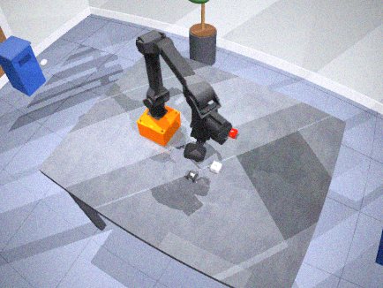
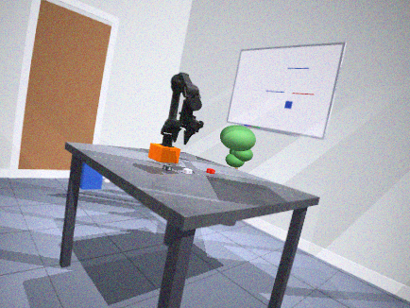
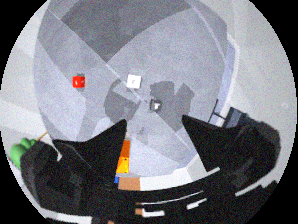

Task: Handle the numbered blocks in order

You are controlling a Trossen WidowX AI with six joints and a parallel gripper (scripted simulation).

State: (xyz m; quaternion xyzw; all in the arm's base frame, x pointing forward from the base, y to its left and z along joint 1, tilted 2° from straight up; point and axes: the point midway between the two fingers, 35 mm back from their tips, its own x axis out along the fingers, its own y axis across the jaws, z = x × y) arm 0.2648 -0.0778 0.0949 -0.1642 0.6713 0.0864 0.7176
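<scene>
Now: gripper tip 220 mm to the right of the red block and 120 mm above it. The rest, counted from my gripper tip: dark grey block: 10 mm behind, 40 mm to the right, 120 mm below; white block: 40 mm ahead, 50 mm to the left, 120 mm below.
</scene>
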